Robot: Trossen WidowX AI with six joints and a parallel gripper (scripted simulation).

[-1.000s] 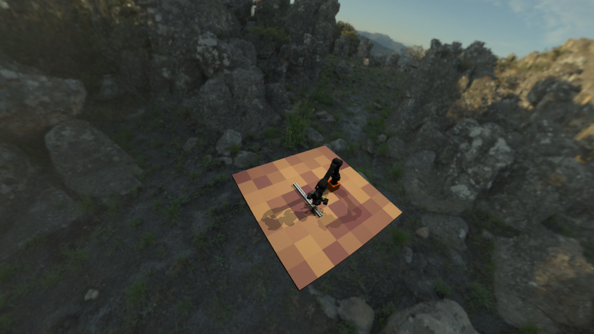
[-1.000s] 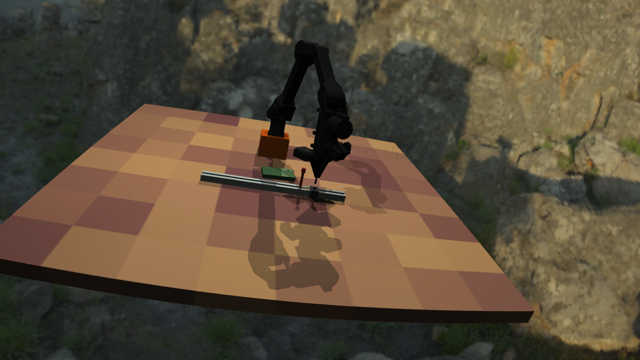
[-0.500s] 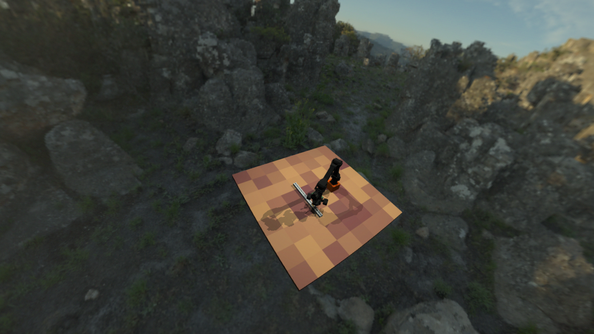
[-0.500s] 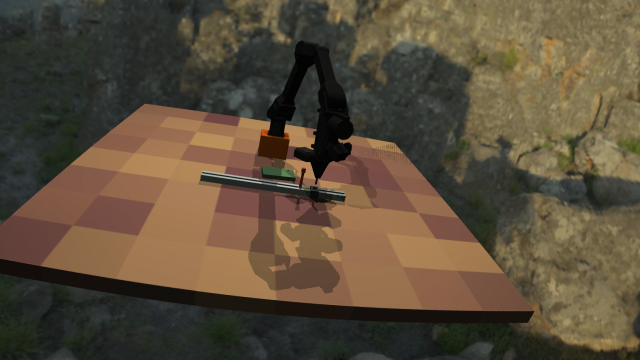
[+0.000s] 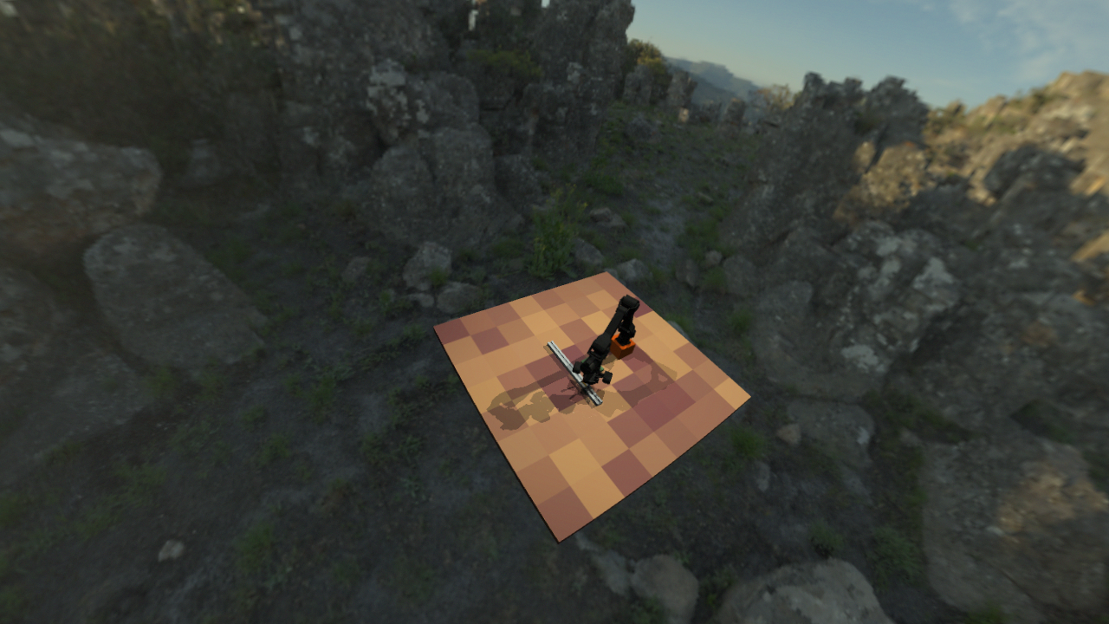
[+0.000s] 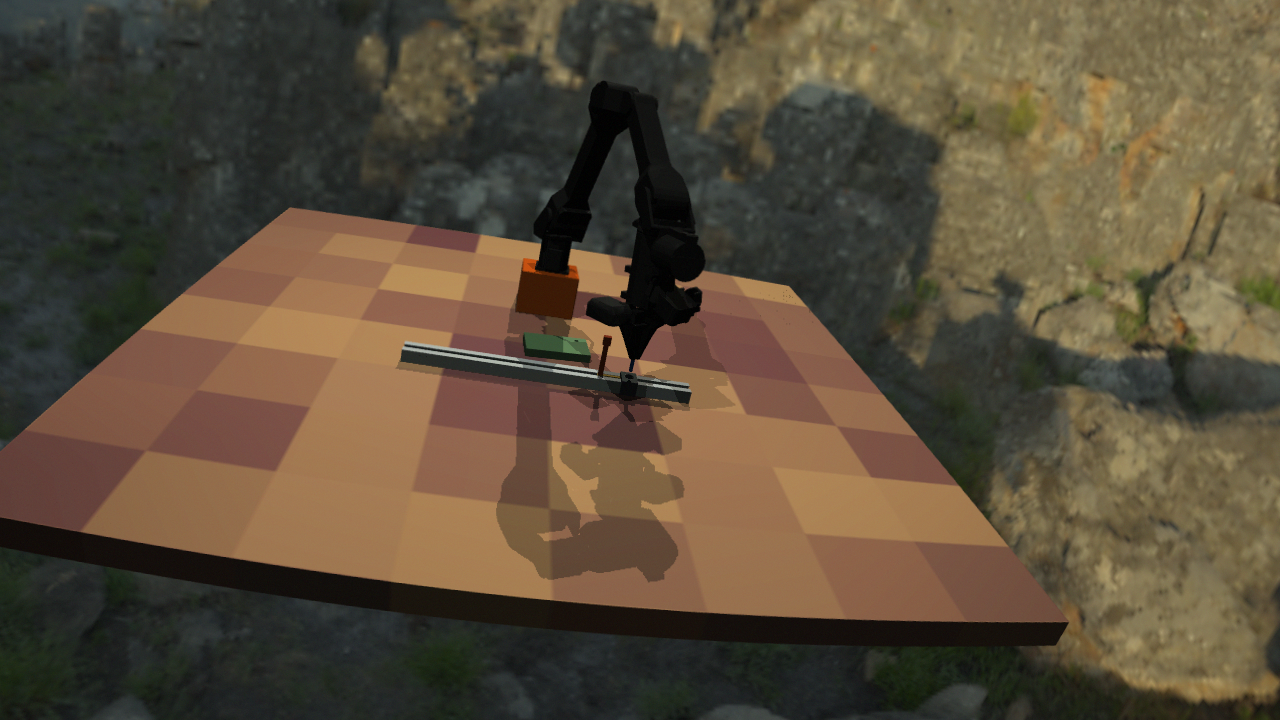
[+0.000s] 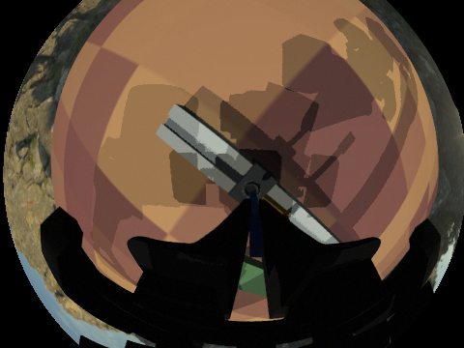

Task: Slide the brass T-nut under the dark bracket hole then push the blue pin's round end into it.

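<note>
My gripper tip is 2 cm to the left of the brass T-nut and 1 cm above it. Also, from my gripper tip: green tray 13 cm behind, 10 cm to the right, 5 cm below; blue pin right at my gripper tip.
</note>
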